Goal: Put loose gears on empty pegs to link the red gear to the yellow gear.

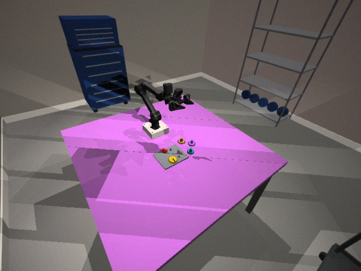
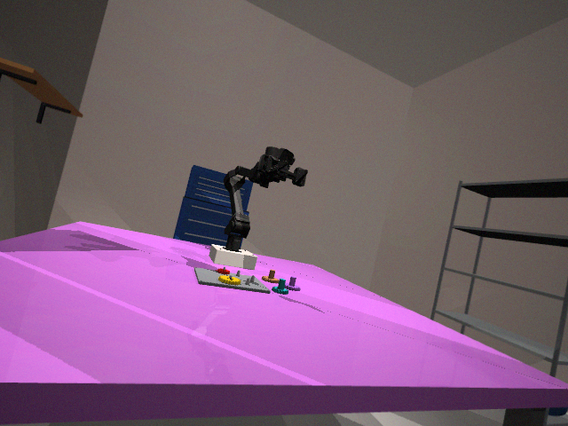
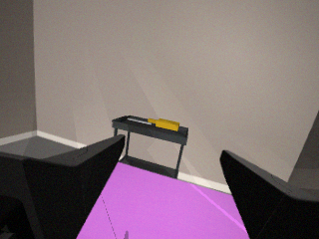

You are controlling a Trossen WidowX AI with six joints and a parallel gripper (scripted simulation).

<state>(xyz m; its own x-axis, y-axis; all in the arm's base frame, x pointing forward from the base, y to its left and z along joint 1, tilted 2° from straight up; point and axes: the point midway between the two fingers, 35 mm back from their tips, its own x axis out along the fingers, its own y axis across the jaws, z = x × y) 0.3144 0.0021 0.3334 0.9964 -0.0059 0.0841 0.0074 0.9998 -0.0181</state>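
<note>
Now: the purple gear 380 mm below my gripper tip, 100 mm to the left of it and 20 mm behind it. Also, from my gripper tip: yellow gear (380 mm below, 140 mm to the right); brown gear (380 mm below, 100 mm behind, 60 mm to the left); cyan gear (380 mm below, 30 mm ahead, 20 mm to the left).
</note>
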